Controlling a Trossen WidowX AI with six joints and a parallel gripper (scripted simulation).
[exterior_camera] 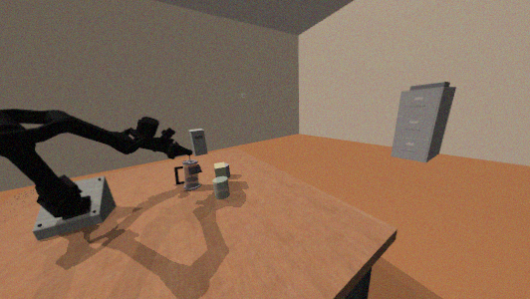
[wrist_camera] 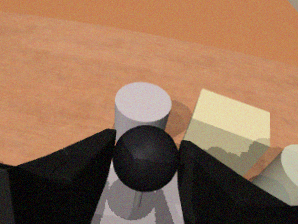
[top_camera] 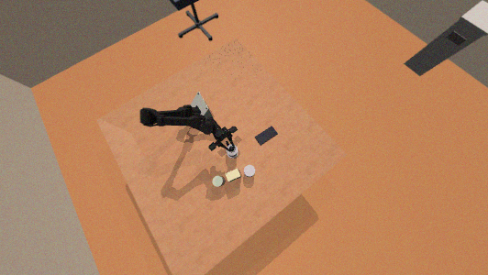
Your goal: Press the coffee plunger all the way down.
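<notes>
Now: gripper tip 30 mm past the coffee press and 90 mm above it. The rest, counted from my gripper tip: yellow block: 110 mm ahead, 80 mm to the right, 130 mm below.
</notes>
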